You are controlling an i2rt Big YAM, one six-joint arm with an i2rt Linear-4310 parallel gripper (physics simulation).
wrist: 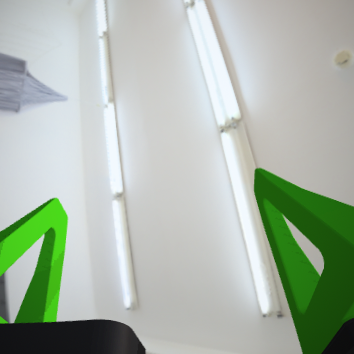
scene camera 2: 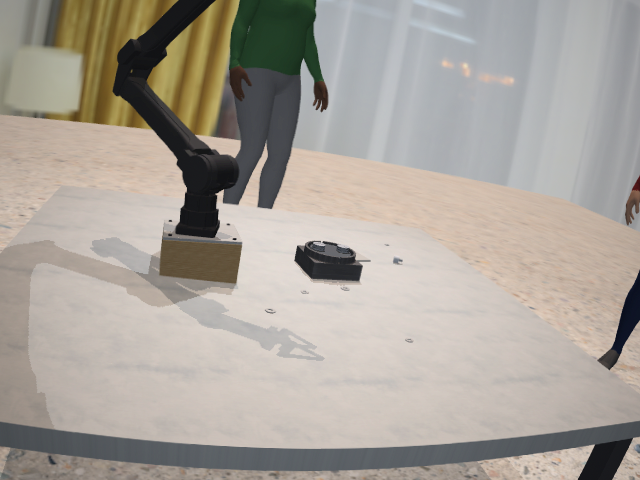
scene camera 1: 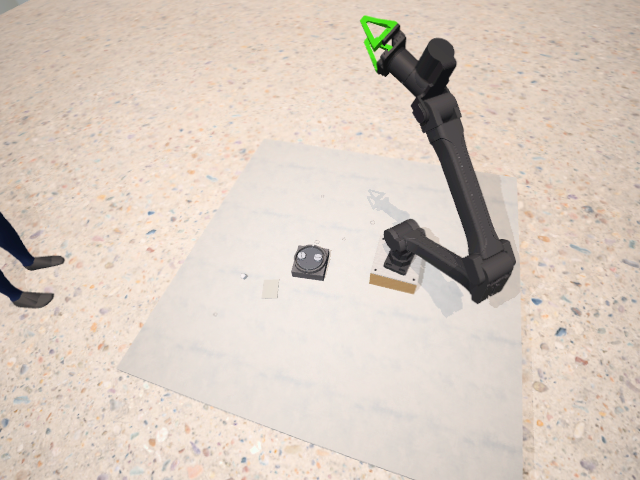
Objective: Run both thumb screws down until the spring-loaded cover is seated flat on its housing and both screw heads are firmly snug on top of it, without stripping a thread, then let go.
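Pixels of known places: gripper, fingertip midpoint: (wrist: 155,193) (scene camera 1: 364,29); arm's base, link origin: (scene camera 2: 198,230) (scene camera 1: 399,258).
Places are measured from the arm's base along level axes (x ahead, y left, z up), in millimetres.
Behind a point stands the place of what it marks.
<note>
The square black housing (scene camera 1: 308,275) {y 183, x 289, z -57 mm} (scene camera 2: 336,271) {y 64, x 328, z -63 mm} sits on the table (scene camera 1: 320,361) {y 441, x 101, z -84 mm} (scene camera 2: 361,392) {y -453, x 323, z -84 mm}. Its round dark cover (scene camera 1: 310,264) {y 150, x 296, z -30 mm} (scene camera 2: 330,252) {y 105, x 310, z -32 mm} is on top. Two silver slotted screw heads, the left one (scene camera 1: 301,255) (scene camera 2: 318,246) and the right one (scene camera 1: 317,256) (scene camera 2: 343,249), show on the cover. Whether the cover is flat or the heads touch it is too small to tell. My gripper (scene camera 1: 364,31) {y -72, x 203, z 720 mm} (wrist: 155,193) {y -72, x 203, z 720 mm} is open and empty, raised high and far from the housing, facing the ceiling lights in the wrist view. It does not show in scene camera 2.
The arm's base block (scene camera 1: 391,283) {y 86, x -6, z -43 mm} (scene camera 2: 199,259) {y -81, x 19, z -39 mm} stands beside the housing. A thin beige card (scene camera 1: 270,289) {y 290, x 399, z -81 mm}, a small metallic piece (scene camera 1: 244,275) {y 290, x 518, z -66 mm} (scene camera 2: 397,260) {y 281, x 524, z -74 mm} and several small rings, one of them nearer the base (scene camera 1: 372,222) {y -175, x 176, z -82 mm} (scene camera 2: 270,311) {y -189, x 178, z -82 mm}, lie on the table. People stand beyond the table.
</note>
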